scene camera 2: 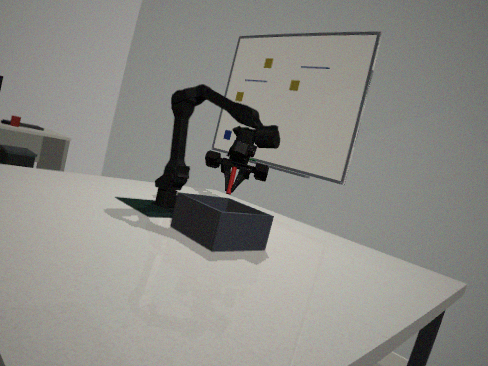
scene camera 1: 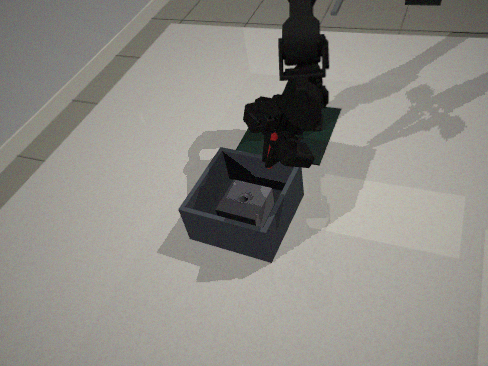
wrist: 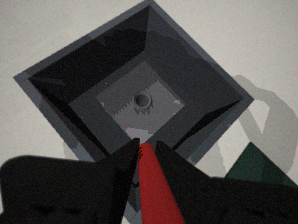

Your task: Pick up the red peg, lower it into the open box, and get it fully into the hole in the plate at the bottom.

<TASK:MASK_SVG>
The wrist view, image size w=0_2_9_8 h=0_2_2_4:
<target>my gripper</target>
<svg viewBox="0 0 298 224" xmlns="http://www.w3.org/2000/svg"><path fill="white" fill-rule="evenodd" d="M156 142L156 157L185 224L298 224L298 188L254 182L252 180L210 177L184 159L163 141ZM140 138L132 139L117 151L98 162L37 155L20 155L6 160L0 167L0 193L3 206L0 224L122 224L137 165Z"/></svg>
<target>dark grey box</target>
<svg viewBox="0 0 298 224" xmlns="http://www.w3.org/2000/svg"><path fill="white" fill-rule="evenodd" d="M138 160L124 211L124 217L129 224L142 224ZM13 77L78 159L89 162L98 162L131 141L131 138L106 111L96 96L144 61L186 104L145 142L152 146L154 152L156 142L163 141L195 166L245 109L255 101L155 0L141 1L123 14Z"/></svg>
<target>grey plate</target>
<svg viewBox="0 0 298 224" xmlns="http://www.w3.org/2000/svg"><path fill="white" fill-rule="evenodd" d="M146 61L139 64L96 96L101 105L131 140L140 138L140 144L145 143L186 105Z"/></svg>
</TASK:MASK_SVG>
